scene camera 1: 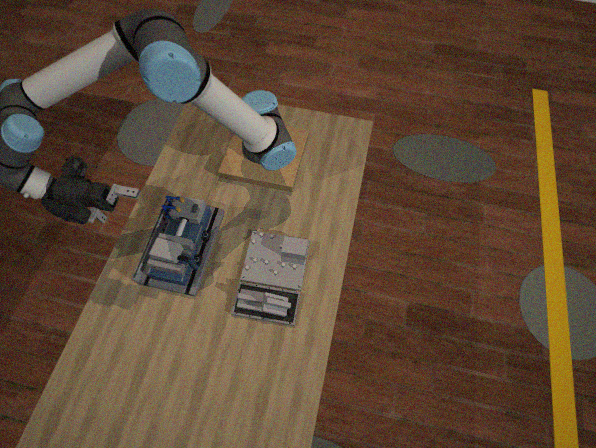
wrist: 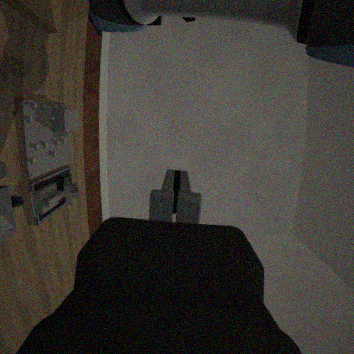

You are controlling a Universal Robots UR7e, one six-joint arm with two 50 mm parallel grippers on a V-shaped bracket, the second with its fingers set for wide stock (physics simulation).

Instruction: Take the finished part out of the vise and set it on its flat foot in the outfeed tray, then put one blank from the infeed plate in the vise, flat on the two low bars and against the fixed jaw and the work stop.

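Frame: origin at the arm's base, x ahead, y left, z up, level; centimetres.
Where they show: hand, tool point: (scene camera 1: 131,192) (wrist: 175,189).
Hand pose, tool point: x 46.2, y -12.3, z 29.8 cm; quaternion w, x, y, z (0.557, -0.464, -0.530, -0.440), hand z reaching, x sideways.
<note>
Things, the pixels of their top centre, and the offset from my tool point. Level surfaces: height alone.
- vise, top centre: (scene camera 1: 174,233) dx -1.7, dy +3.9, dz -22.8 cm
- light grey block, top centre: (scene camera 1: 164,248) dx +4.3, dy +4.7, dz -21.1 cm
- infeed plate, top centre: (wrist: 49,136) (scene camera 1: 275,259) dx -8.8, dy +33.5, dz -31.9 cm
- grey blank, top centre: (wrist: 71,119) (scene camera 1: 294,245) dx -13.8, dy +37.8, dz -28.3 cm
- table, surface height: dz -32.7 cm
My gripper (wrist: 177,172) is shut and empty in the wrist view, its fingers side by side over pale floor. In the scene view the bracket's finger pairs hang left of the table, level with the far end of the vise (scene camera 1: 192,231). A light grey block (scene camera 1: 166,248) sits in the vise near its jaws; its foot and the low bars cannot be made out. The infeed plate (scene camera 1: 260,280) (wrist: 37,168) has small pegs and a grey blank (scene camera 1: 295,245) (wrist: 72,120) at its far right corner. The dark outfeed tray (scene camera 1: 265,319) (wrist: 34,200) adjoins it, with light bar shapes inside.
The arm's base (scene camera 1: 270,142) stands on a wooden board (scene camera 1: 255,178) at the far end of the table (scene camera 1: 190,390). Blue and yellow fittings (scene camera 1: 172,202) rise at the vise's far end. A yellow line (scene camera 1: 552,250) runs along the floor at right.
</note>
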